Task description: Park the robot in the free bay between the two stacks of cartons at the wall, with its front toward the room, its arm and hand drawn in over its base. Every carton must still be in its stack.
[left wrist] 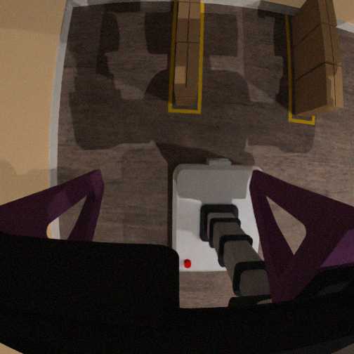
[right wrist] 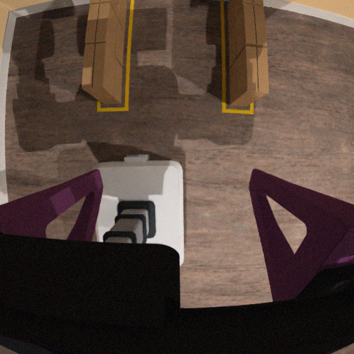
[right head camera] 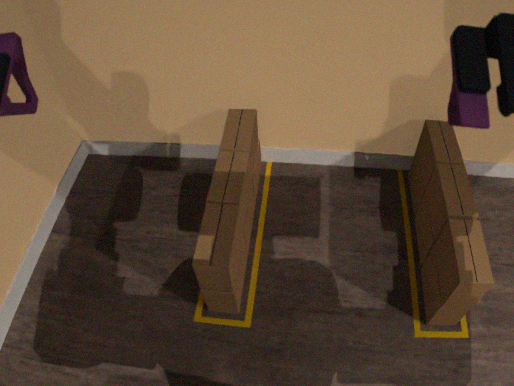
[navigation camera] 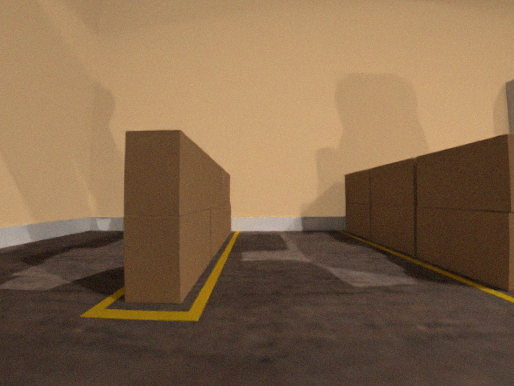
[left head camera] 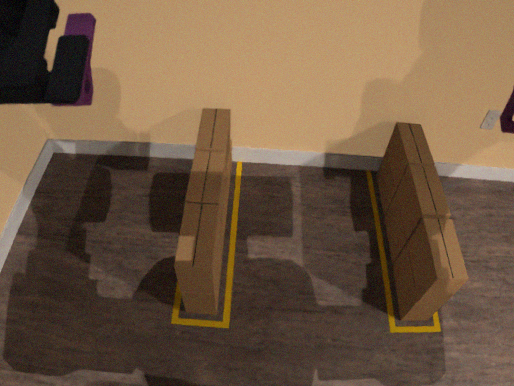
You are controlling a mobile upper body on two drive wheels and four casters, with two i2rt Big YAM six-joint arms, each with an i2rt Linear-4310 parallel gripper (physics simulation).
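Places are measured from the left arm's base along level axes (x back, y right, z up), in centimetres.
Pixels of known places: left gripper, fingertip midpoint: (left head camera: 38, 98); right gripper, fingertip midpoint: (right head camera: 503, 121).
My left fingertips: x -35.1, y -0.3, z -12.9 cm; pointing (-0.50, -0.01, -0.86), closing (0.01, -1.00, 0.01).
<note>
Ahead of a thing's pixels: the offset from my left fingertips to its middle. "pt": to the spot under its first point.
The left carton stack (left head camera: 207, 215) (right head camera: 227, 215) (left wrist: 187, 55) (right wrist: 105, 55) (navigation camera: 155, 215) and right carton stack {pt dx -56.6, dy +83.5, dz -92.1 cm} (left head camera: 425, 220) (right head camera: 450, 220) (left wrist: 317, 65) (right wrist: 247, 55) (navigation camera: 450, 210) stand upright, running out from the wall. The free bay (left head camera: 310, 225) (navigation camera: 290, 280) lies between them. The navigation camera faces the wall, with the bay ahead. The white base (left wrist: 190, 235) (right wrist: 165, 215) is outside the bay, beyond the stacks' near ends. My left gripper (left wrist: 176, 177) and right gripper (right wrist: 176, 172) are open and empty, high above floor level and spread apart.
Yellow floor outlines (left head camera: 233, 240) (navigation camera: 217, 275) surround the stacks. The tan wall (left head camera: 310, 100) (navigation camera: 280, 125) with a pale baseboard (navigation camera: 285, 224) closes the bay's far end. Another wall meets it at the left. A wall outlet {dx -113.4, dy +133.2, dz -88.0 cm} (left head camera: 490, 120) shows at the right.
</note>
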